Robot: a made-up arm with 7 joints. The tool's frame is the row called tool. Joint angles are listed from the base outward. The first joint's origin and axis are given. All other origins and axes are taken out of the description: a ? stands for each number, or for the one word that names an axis. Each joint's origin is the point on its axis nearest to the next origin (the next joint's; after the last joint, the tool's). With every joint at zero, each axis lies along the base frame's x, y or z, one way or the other. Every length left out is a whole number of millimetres.
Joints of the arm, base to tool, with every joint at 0 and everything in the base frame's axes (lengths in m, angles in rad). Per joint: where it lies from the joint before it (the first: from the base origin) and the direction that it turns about. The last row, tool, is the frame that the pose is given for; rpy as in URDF.
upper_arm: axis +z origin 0 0 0.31
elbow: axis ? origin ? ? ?
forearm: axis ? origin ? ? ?
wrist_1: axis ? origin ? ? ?
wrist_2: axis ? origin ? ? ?
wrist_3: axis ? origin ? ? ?
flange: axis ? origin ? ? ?
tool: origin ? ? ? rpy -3.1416 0 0
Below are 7 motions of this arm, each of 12 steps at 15 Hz.
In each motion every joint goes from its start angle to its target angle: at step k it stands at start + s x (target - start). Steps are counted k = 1, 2, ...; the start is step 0. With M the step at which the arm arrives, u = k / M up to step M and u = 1 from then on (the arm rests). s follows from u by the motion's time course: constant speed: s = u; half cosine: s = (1 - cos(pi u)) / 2; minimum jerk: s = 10 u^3 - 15 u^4 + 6 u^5.
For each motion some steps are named. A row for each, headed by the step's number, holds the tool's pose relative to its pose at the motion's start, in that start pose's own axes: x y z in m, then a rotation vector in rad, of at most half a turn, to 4 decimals.
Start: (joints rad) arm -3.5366 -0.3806 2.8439 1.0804 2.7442 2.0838 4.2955
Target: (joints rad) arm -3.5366 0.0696 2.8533 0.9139 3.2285 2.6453 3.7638
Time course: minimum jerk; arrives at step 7
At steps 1, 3, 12:
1: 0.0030 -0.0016 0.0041 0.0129 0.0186 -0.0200
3: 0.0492 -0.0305 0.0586 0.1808 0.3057 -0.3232
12: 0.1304 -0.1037 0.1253 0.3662 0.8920 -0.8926

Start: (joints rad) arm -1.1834 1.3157 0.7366 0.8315 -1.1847 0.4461 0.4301
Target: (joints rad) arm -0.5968 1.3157 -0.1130 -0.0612 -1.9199 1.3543 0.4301
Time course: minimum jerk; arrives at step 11
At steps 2, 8, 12:
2: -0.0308 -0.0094 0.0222 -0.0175 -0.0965 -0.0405
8: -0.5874 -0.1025 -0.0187 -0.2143 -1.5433 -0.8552
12: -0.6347 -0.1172 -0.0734 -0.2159 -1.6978 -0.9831

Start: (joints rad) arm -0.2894 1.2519 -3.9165 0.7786 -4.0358 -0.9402 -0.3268
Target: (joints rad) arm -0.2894 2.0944 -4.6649 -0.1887 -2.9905 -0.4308 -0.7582
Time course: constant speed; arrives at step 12
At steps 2, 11, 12:
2: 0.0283 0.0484 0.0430 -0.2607 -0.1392 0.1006
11: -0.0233 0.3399 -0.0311 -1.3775 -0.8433 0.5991
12: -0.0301 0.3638 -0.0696 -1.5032 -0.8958 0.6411

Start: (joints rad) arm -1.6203 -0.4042 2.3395 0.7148 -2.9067 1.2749 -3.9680
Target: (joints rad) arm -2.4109 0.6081 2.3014 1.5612 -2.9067 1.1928 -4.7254
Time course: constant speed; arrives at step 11
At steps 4, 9, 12:
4: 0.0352 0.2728 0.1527 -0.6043 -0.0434 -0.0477
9: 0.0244 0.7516 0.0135 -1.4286 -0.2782 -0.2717
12: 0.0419 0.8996 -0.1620 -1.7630 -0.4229 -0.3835

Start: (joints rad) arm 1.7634 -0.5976 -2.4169 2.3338 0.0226 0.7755 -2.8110
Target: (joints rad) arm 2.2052 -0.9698 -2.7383 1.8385 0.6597 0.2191 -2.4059
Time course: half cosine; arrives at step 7
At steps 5, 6, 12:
5: 0.3485 -0.1253 0.3085 0.0928 0.3279 0.8125
6: 0.4250 -0.1544 0.3313 0.1804 0.3449 0.9395
12: 0.4526 -0.1655 0.3368 0.2160 0.3466 0.9822

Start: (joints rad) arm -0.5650 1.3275 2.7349 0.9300 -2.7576 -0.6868 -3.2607
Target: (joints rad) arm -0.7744 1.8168 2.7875 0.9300 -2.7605 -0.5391 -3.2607
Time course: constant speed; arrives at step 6
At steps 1, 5, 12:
1: 0.0129 -0.0123 -0.0372 0.0136 0.1084 -0.0225
5: 0.0265 -0.0702 -0.1929 0.0699 0.5371 -0.1360
12: 0.0199 -0.0865 -0.2317 0.0855 0.6426 -0.1701

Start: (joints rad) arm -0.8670 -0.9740 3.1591 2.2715 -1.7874 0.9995 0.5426
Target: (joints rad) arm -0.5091 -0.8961 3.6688 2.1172 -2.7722 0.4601 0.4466
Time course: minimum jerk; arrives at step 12
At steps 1, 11, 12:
1: 0.0016 -0.0004 -0.0021 0.0004 0.0073 -0.0022
11: 0.1331 -0.0131 -0.5132 -0.1652 1.4468 -0.3964
12: 0.1328 -0.0128 -0.5160 -0.1678 1.4539 -0.3982

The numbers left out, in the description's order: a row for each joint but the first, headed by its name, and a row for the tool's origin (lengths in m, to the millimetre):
elbow: axis +y, xyz 0 0 0
forearm: axis +z, xyz 0 0 0.224
wrist_1: axis -y, xyz 0.047 0 0
wrist_2: axis -z, xyz 0.109 0 -0.482
wrist_3: axis +y, xyz 0 0 0
flange: axis -z, xyz 0.048 0 -0.061
tool: xyz 0 0 0

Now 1 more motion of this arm.
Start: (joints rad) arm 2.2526 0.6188 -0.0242 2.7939 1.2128 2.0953 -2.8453
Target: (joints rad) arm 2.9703 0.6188 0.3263 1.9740 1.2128 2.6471 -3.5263
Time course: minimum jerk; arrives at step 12
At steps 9, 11, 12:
9: 0.0348 0.0043 0.5536 -0.6038 1.5493 -0.4614
11: 0.0789 0.0077 0.6091 -0.6993 1.7173 -0.4703
12: 0.0814 0.0079 0.6118 -0.7043 1.7259 -0.4704

